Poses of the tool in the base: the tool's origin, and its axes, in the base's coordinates. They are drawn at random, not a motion.
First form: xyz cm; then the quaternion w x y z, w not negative.
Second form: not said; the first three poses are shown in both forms.
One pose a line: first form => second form
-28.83 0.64 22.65 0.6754 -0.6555 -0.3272 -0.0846 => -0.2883 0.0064 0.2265 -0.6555 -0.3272 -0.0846 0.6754
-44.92 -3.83 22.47 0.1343 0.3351 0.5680 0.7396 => -0.4492 -0.0383 0.2247 0.3351 0.5680 0.7396 0.1343
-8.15 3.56 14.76 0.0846 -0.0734 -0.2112 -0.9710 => -0.0815 0.0356 0.1476 -0.0734 -0.2112 -0.9710 0.0846
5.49 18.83 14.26 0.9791 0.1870 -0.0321 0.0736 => 0.0549 0.1883 0.1426 0.1870 -0.0321 0.0736 0.9791
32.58 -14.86 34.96 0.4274 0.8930 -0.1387 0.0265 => 0.3258 -0.1486 0.3496 0.8930 -0.1387 0.0265 0.4274
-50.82 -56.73 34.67 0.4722 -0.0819 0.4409 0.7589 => -0.5082 -0.5673 0.3467 -0.0819 0.4409 0.7589 0.4722
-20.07 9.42 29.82 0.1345 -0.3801 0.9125 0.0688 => -0.2007 0.0942 0.2982 -0.3801 0.9125 0.0688 0.1345
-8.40 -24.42 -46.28 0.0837 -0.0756 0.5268 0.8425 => -0.0840 -0.2442 -0.4628 -0.0756 0.5268 0.8425 0.0837
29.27 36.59 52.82 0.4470 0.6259 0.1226 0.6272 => 0.2927 0.3659 0.5282 0.6259 0.1226 0.6272 0.4470
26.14 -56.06 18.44 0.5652 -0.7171 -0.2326 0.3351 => 0.2614 -0.5606 0.1844 -0.7171 -0.2326 0.3351 0.5652
